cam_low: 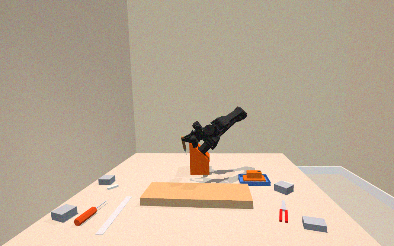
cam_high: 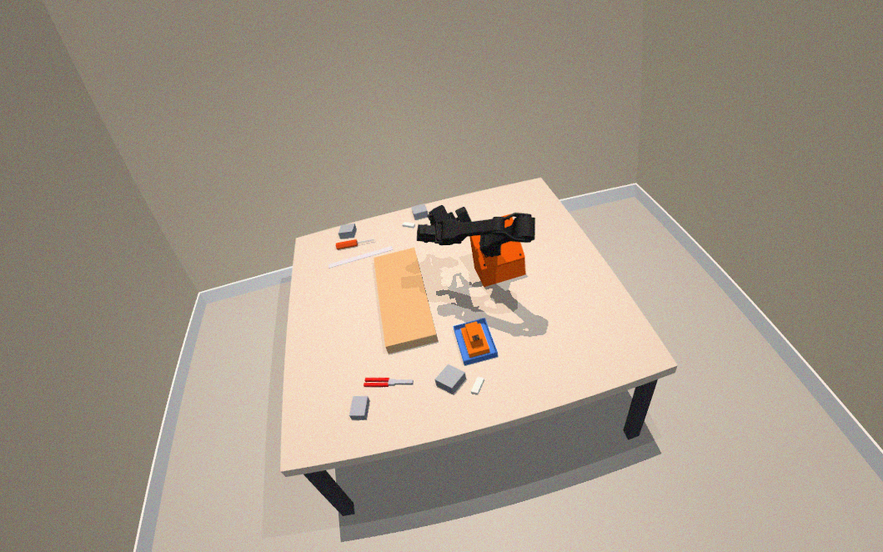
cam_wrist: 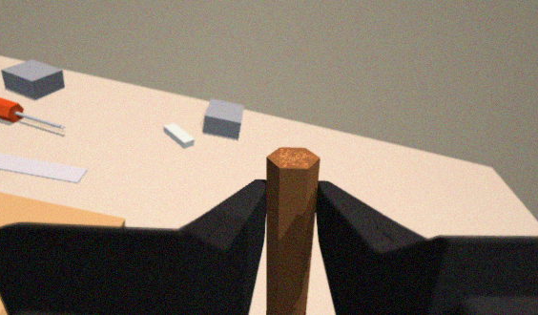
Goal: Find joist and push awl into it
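Right now my gripper tip is 1 cm past the awl, 1 cm to the right of it and 6 cm above it. Round my gripper tip: blue tray (7 cm ahead, 41 cm to the left, 24 cm below); then white ruler (34 cm ahead, 29 cm to the right, 25 cm below); then stud finder (7 cm ahead, 43 cm to the left, 21 cm below).
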